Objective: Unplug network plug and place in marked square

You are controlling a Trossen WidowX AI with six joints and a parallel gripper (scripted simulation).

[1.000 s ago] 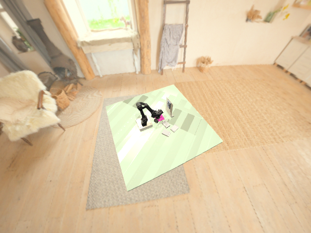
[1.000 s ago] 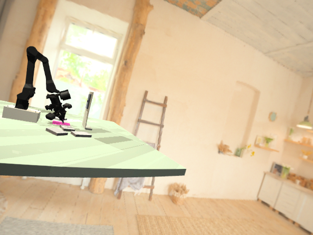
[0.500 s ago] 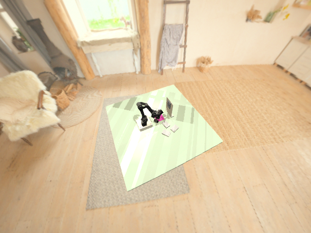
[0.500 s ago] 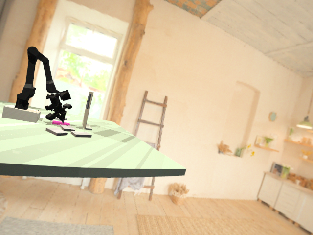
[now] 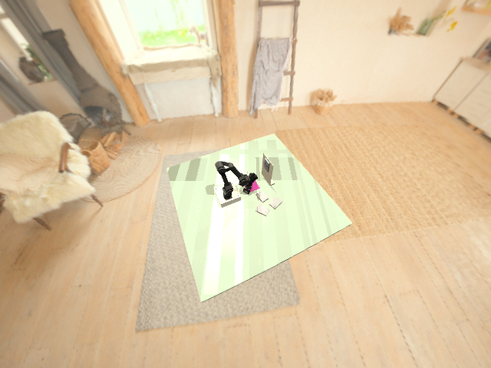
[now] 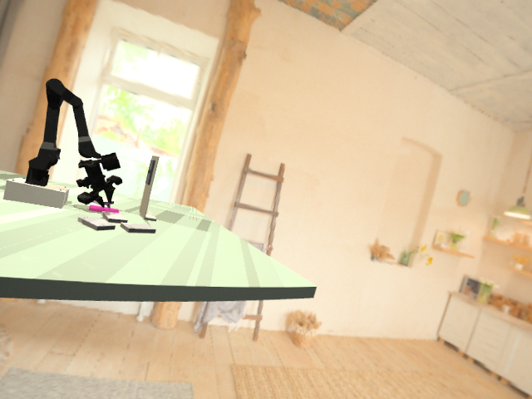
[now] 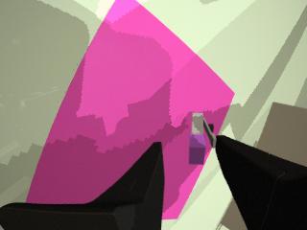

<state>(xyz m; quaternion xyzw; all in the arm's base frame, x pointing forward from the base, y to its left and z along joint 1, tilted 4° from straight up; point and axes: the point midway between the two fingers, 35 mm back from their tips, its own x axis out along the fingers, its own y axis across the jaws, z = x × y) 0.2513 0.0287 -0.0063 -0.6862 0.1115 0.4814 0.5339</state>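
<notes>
My gripper tip is 10 mm to the right of the plug and 10 mm short of it. From my gripper tip the other things lie so: upright panel (160 mm ahead, 110 mm above, 10 mm to the right); magenta marked square (20 mm below, 10 mm behind).
</notes>
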